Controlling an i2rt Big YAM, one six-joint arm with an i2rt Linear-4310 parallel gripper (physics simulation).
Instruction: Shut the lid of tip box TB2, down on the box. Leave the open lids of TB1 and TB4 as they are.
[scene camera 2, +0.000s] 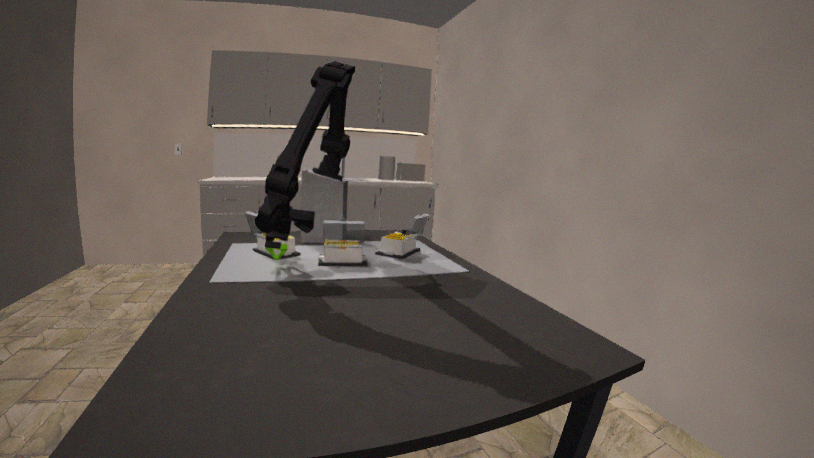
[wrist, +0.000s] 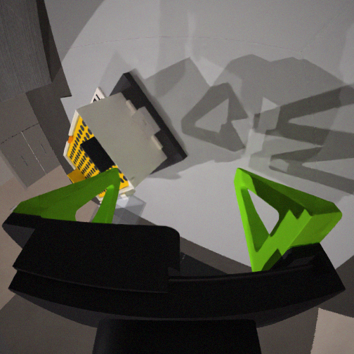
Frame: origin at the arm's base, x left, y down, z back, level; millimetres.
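Seen in the pictures: gripper, fingertip midpoint: (scene camera 2: 278, 248); arm's base, origin of the base link: (scene camera 2: 327, 175).
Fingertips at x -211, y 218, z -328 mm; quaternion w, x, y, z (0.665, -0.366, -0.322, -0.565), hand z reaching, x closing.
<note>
Offsets run from my fingertips to a thing's top centre. "pt": to the spot under its first point. Level surfaces: height alone.
Tip box TB2 {dy -23, dx +4, dz +116 mm} (scene camera 2: 261, 246) (wrist: 123, 135) is white, with yellow tips and a black block on top, and stands on a dark base. Its label is unreadable now. Its clear lid {pt dy -81, dx -90, dz +86 mm} (scene camera 2: 251, 219) (wrist: 126, 210) stands open at the far side; the arm and a finger hide parts of it. My gripper (scene camera 2: 277, 248) (wrist: 176, 174) is open and empty, in front of TB2 in the scene view; in the wrist view the box is at upper left, partly behind the left finger. Two more boxes, middle (scene camera 2: 342, 253) and right (scene camera 2: 397, 245), have open lids {pt dy -79, dx +191, dz -107 mm} (scene camera 2: 343, 229) {pt dy -70, dx +489, dz -6 mm} (scene camera 2: 420, 224); which is TB1 or TB4 is unreadable.
The boxes stand on a light grey mat {dy +43 mm} (scene camera 2: 244, 272) (wrist: 200, 205) at the far end of the dark table {dy +46 mm} (scene camera 2: 227, 364). My black arm rises above the boxes from a grey pedestal (scene camera 2: 321, 205) behind them. Its shadows fall across the mat and table.
</note>
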